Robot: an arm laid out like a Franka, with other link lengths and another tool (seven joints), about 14 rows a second.
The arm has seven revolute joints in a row. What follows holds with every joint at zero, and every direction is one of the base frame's. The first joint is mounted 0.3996 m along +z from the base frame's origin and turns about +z. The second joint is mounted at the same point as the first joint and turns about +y. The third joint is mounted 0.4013 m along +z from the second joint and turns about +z. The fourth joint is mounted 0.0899 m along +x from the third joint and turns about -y. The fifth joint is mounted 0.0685 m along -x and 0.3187 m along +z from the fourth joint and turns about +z. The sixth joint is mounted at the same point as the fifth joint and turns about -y. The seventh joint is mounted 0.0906 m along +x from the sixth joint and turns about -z. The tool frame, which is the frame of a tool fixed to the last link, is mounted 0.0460 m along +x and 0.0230 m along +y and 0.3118 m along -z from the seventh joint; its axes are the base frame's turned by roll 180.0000, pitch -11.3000 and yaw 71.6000 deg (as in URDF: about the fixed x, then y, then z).
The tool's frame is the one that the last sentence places.
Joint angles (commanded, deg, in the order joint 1, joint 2, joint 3, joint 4, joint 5, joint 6, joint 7), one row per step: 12.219 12.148 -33.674 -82.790 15.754 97.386 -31.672; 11.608 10.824 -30.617 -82.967 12.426 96.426 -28.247; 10.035 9.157 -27.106 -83.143 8.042 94.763 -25.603; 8.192 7.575 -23.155 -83.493 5.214 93.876 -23.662; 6.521 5.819 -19.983 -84.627 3.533 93.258 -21.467; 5.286 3.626 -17.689 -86.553 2.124 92.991 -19.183; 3.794 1.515 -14.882 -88.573 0.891 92.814 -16.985; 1.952 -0.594 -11.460 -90.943 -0.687 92.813 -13.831; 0.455 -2.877 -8.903 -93.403 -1.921 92.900 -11.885; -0.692 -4.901 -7.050 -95.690 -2.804 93.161 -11.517; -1.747 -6.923 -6.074 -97.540 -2.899 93.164 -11.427; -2.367 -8.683 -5.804 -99.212 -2.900 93.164 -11.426; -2.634 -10.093 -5.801 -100.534 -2.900 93.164 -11.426; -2.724 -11.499 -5.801 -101.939 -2.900 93.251 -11.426
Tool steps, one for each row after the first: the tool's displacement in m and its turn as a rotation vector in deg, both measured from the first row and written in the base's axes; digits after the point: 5 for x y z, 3 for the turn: -0.00859 0.00816 0.00281 -1.461 1.380 -0.732; -0.02419 0.00611 0.00701 -3.918 3.113 -1.201; -0.03394 0.01177 0.01356 -5.354 3.649 -1.020; -0.04523 0.01688 0.01823 -5.808 4.132 -1.745; -0.05947 0.01908 0.02238 -6.108 4.503 -3.013; -0.07310 0.02484 0.02518 -6.435 4.856 -3.915; -0.08701 0.03073 0.02535 -7.239 5.399 -5.493; -0.10229 0.03440 0.02665 -8.011 5.621 -6.378; -0.11607 0.03759 0.02710 -8.739 5.649 -6.033; -0.12975 0.03791 0.03020 -8.707 5.481 -6.197; -0.14221 0.03631 0.03197 -8.556 5.412 -6.527; -0.15212 0.03523 0.03324 -8.413 5.337 -6.770; -0.16174 0.03569 0.03377 -8.278 5.249 -6.832
